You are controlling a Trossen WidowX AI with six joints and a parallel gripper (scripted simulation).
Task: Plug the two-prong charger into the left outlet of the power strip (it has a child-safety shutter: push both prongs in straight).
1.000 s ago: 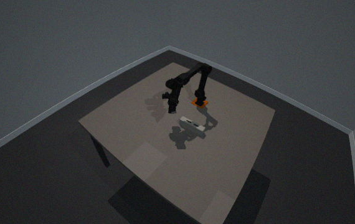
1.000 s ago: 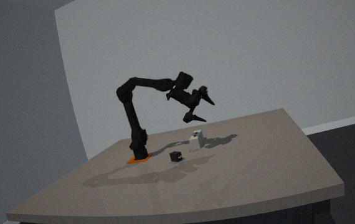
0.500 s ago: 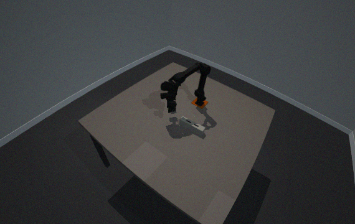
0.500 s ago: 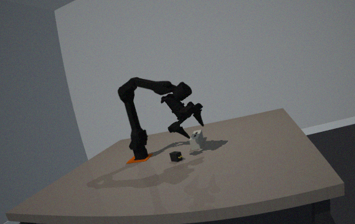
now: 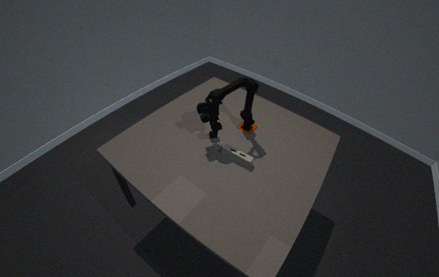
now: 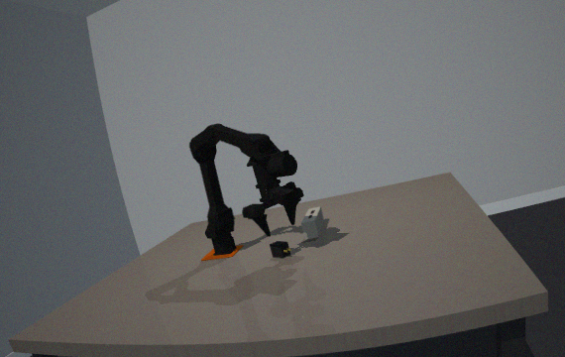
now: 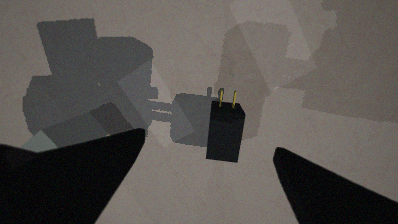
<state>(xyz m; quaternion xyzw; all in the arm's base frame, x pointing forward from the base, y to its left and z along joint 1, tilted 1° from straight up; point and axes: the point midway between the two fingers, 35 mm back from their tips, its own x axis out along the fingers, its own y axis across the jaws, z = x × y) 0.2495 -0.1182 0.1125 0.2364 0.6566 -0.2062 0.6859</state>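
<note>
My gripper tip is now 10 mm to the left of the black two-prong charger and 60 mm above it.
</note>
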